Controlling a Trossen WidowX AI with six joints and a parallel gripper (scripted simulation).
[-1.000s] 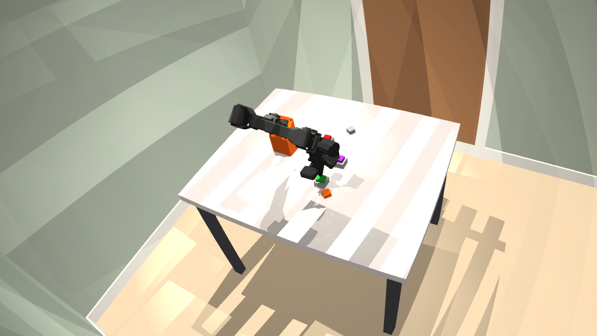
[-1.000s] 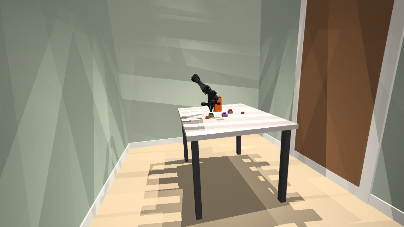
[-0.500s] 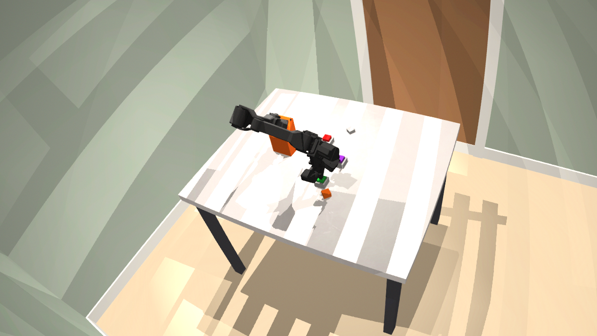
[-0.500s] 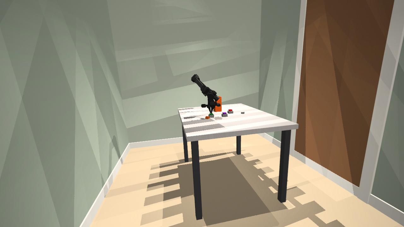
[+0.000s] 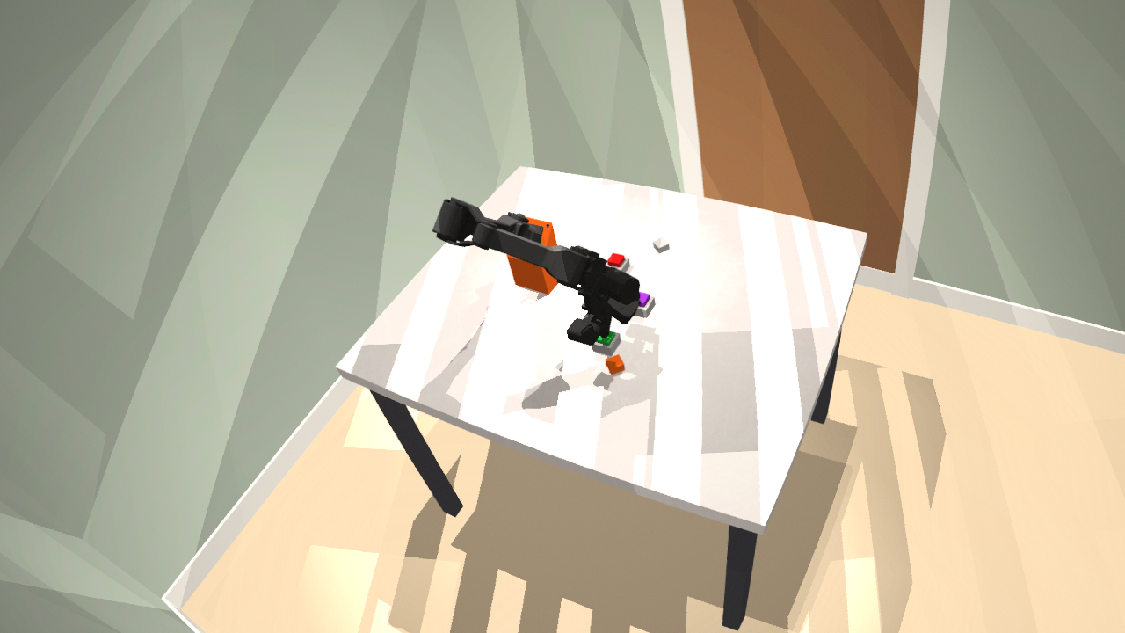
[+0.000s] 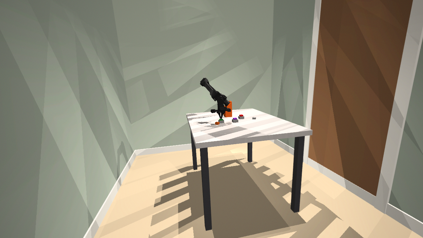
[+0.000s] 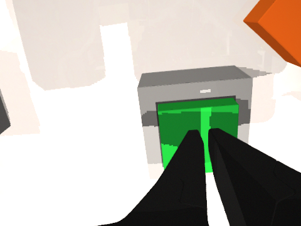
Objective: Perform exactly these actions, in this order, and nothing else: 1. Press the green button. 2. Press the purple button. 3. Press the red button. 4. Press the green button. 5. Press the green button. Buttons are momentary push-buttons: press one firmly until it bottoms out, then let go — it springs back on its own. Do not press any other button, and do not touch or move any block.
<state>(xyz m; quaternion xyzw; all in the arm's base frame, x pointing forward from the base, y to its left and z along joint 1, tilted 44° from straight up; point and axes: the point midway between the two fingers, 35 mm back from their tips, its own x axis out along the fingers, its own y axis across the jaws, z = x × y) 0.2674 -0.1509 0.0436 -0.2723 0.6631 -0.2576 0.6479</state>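
Now: gripper tip 1 cm above the green button. Round my gripper tip: purple button 13 cm to the left, 2 cm ahead; then small orange block 5 cm to the right, 5 cm ahead, 2 cm below; then red button 24 cm to the left, 10 cm behind.
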